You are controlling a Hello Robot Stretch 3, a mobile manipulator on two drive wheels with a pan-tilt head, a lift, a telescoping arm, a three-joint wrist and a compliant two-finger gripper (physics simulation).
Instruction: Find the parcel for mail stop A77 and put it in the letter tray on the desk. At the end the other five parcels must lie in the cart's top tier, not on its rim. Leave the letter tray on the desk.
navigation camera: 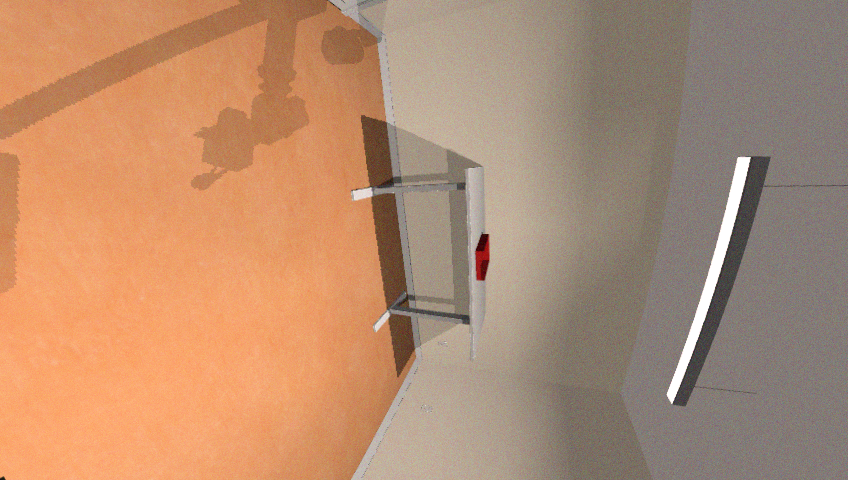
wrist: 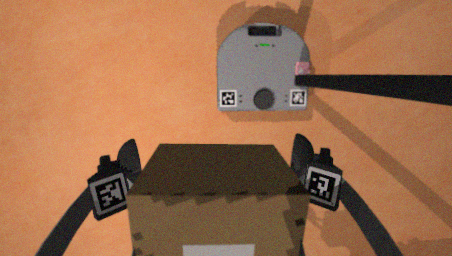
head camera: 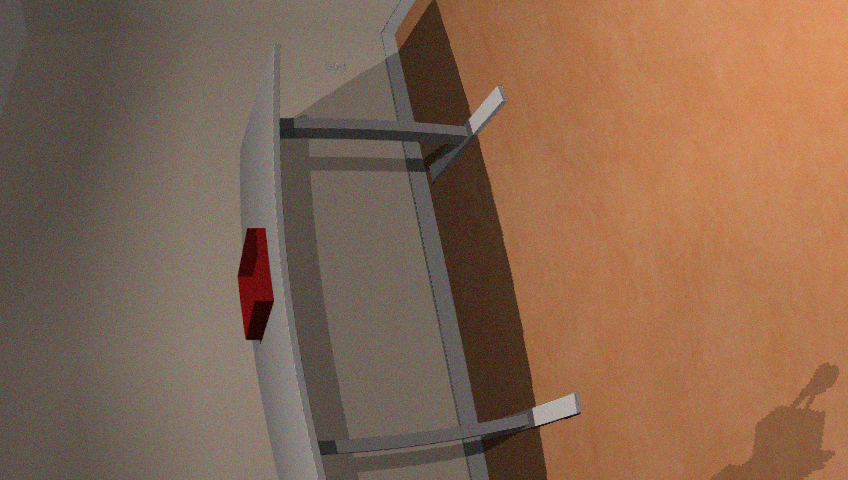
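Seen in the pictures: robot's base at its link origin: (wrist: 256,95).
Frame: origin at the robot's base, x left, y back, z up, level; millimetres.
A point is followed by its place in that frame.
My gripper (wrist: 216,155) @(x -173, y 22, z 838 mm) is shut on a brown cardboard parcel (wrist: 217,217) @(x -173, y 37, z 941 mm) in the wrist view, with one fingertip on each side of it. The top edge of a pale label shows at the bottom of that view, and its print cannot be read. The red letter tray (head camera: 255,285) @(x -74, y -2235, z 953 mm) (navigation camera: 482,258) @(x -96, y -2290, z 953 mm) lies on the grey-white desk (head camera: 260,160) @(x -503, y -2111, z 950 mm) (navigation camera: 476,208) @(x 306, y -1894, z 950 mm), near the middle of its length. The head and navigation views are turned sideways, and the desk is some way off from the robot. The gripper does not show in those two views. The cart and the other parcels do not show.
The desk stands along a beige wall (head camera: 148,237) @(x -298, y -2672, z 1424 mm) (navigation camera: 571,208) @(x 371, y -2441, z 1709 mm), with two feet (head camera: 556,409) (navigation camera: 363,193) reaching out over the orange floor (head camera: 684,208) @(x -199, y -1092, z 0 mm) (navigation camera: 208,297) @(x -226, y -626, z 0 mm). My grey base (wrist: 262,70) @(x -7, y 101, z 160 mm) and black mast (wrist: 380,89) @(x 116, y 60, z 620 mm) show in the wrist view. Robot shadows fall on the floor.
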